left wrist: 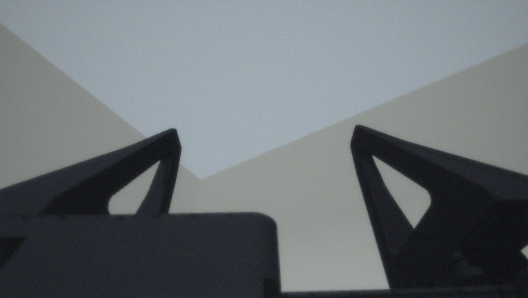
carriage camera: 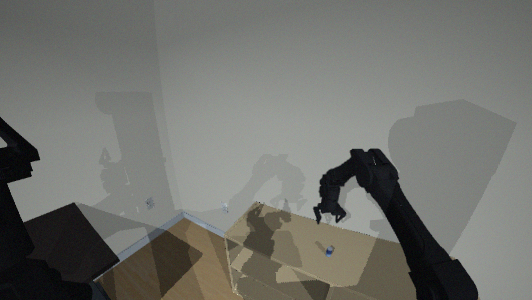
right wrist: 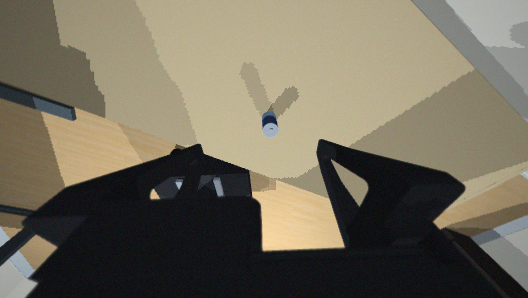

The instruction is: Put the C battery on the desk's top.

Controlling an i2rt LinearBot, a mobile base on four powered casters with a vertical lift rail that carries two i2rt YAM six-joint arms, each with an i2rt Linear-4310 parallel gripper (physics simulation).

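Frame: origin at the left arm's base, x right, y ahead, z up, level; millimetres.
Where they show: left gripper, fingertip midpoint: (left wrist: 265, 136); right gripper, fingertip midpoint: (carriage camera: 327, 223) (right wrist: 260, 148).
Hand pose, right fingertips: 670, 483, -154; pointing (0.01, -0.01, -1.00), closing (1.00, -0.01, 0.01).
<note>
Each offset is from my right fingertips to the top centre of the thing, as dx, dy, dz. "*": to the spot under its first point. Level surfaces: height alone.
The C battery @[+16, -51, -119] (carriage camera: 329, 251) (right wrist: 270, 124), a small blue cylinder with a pale end, stands upright on the top of a beige shelf unit (carriage camera: 352, 245) (right wrist: 200, 45). My right gripper (carriage camera: 329, 220) (right wrist: 260, 148) is open and empty, above the unit; the battery shows beyond its fingertips in the right wrist view. My left gripper (left wrist: 265, 136) is open and empty, pointing up at the ceiling and wall corner. A dark brown flat top @[dz -59] (carriage camera: 72, 240), which looks like the desk's, is at the lower left of the carriage view, partly behind my left arm.
The beige unit has open compartments along its front @[* -145, -119, -177] (carriage camera: 300, 271). Wood floor @[dz -779] (carriage camera: 185, 250) lies between it and the dark top. Grey walls (carriage camera: 260, 100) meet in a corner behind them. A dark edge (right wrist: 492, 260) shows at the lower right of the right wrist view.
</note>
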